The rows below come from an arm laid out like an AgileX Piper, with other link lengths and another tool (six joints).
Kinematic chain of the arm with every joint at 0, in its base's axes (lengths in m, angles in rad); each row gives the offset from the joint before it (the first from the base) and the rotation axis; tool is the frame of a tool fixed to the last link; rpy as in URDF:
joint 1: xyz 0 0 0.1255 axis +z
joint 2: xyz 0 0 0 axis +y
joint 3: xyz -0.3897 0 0.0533 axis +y
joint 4: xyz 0.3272 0 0.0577 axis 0.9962 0 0.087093
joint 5: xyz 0 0 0 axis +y
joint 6: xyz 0.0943 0 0.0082 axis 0.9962 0 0.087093
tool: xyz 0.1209 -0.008 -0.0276 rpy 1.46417 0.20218 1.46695
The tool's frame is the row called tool.
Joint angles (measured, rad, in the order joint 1, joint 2, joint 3, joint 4, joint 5, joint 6), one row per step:
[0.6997, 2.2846, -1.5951, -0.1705, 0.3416, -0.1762]
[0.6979, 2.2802, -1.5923, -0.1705, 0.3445, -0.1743]
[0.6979, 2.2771, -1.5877, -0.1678, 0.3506, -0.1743]
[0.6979, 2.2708, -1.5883, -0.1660, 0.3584, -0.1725]
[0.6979, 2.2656, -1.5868, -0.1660, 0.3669, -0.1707]
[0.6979, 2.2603, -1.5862, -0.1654, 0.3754, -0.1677]
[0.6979, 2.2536, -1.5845, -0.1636, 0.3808, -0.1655]
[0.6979, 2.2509, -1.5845, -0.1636, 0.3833, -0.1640]
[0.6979, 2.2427, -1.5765, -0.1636, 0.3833, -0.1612]
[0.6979, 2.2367, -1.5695, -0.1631, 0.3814, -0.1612]
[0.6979, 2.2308, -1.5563, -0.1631, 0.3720, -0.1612]
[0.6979, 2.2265, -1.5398, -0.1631, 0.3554, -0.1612]
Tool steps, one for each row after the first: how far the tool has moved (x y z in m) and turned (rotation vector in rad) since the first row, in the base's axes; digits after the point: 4 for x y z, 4 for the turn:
[-0.0001, -0.0017, 0.0016, -0.0001, 0.0014, -0.0037]
[-0.0021, -0.0033, 0.0013, -0.0037, 0.0082, -0.0061]
[-0.0027, -0.0038, 0.0050, -0.0027, 0.0099, -0.0097]
[-0.0040, -0.0051, 0.0072, -0.0055, 0.0136, -0.0123]
[-0.0050, -0.0061, 0.0097, -0.0066, 0.0172, -0.0162]
[-0.0060, -0.0068, 0.0130, -0.0050, 0.0188, -0.0197]
[-0.0062, -0.0070, 0.0146, -0.0043, 0.0190, -0.0213]
[-0.0079, -0.0083, 0.0170, -0.0028, 0.0198, -0.0236]
[-0.0092, -0.0093, 0.0184, -0.0018, 0.0195, -0.0236]
[-0.0112, -0.0106, 0.0181, 0.0001, 0.0186, -0.0223]
[-0.0133, -0.0116, 0.0161, 0.0040, 0.0164, -0.0200]

